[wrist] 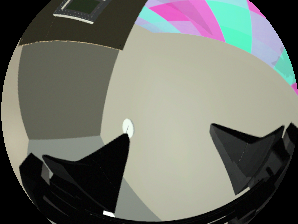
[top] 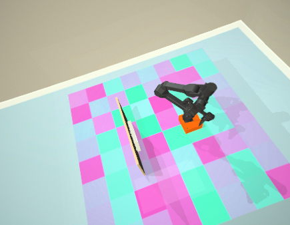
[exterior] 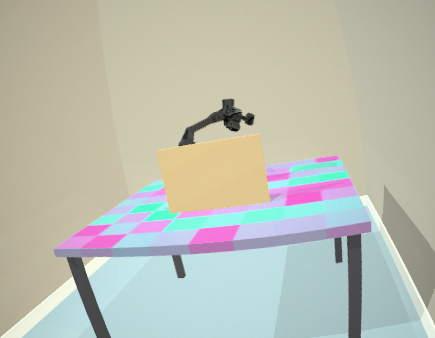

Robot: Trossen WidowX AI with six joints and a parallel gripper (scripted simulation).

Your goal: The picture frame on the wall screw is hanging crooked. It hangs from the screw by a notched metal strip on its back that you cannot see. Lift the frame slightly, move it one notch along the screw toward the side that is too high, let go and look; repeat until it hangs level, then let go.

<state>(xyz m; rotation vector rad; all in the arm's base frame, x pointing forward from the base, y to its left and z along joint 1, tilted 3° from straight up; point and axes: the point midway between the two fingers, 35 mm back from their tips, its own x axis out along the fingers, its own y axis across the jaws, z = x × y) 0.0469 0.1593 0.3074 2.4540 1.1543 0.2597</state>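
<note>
The picture frame lies 350 mm ahead of my gripper tip, 220 mm below it and 100 mm to the right of it. The rest, counted from my gripper tip: tan wall panel: 360 mm ahead, 230 mm below, 110 mm to the right.
</note>
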